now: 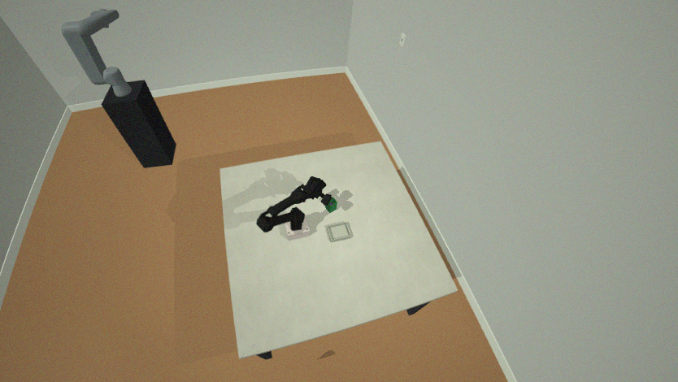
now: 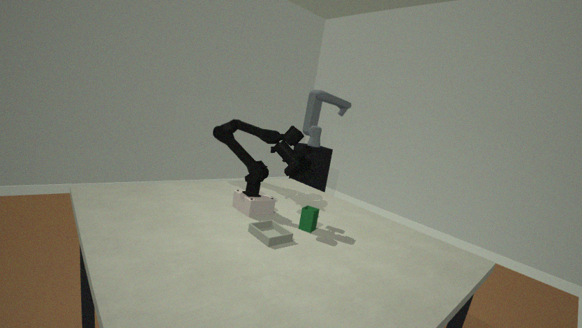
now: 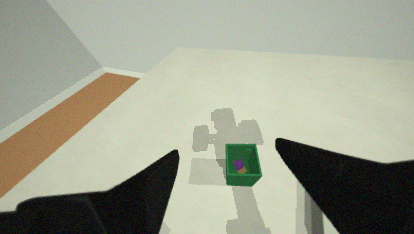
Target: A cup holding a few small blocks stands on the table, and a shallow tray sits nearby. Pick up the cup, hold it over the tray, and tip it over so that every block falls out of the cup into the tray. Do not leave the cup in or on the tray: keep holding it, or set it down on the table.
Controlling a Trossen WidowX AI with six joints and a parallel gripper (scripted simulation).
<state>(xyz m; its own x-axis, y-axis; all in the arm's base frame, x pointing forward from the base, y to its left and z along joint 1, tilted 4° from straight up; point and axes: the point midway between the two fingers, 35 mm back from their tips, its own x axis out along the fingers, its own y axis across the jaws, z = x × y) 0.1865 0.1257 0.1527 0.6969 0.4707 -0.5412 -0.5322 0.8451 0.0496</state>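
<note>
Now: gripper tip 15 cm above the purple block, 4 cm short of it and 1 cm to the left of it. Round my gripper tip: green block 18 cm below, 4 cm ahead, 2 cm to the right; then green cup 17 cm below, 4 cm ahead, 1 cm to the right; then orange block 16 cm below, 4 cm ahead, 2 cm to the right.
</note>
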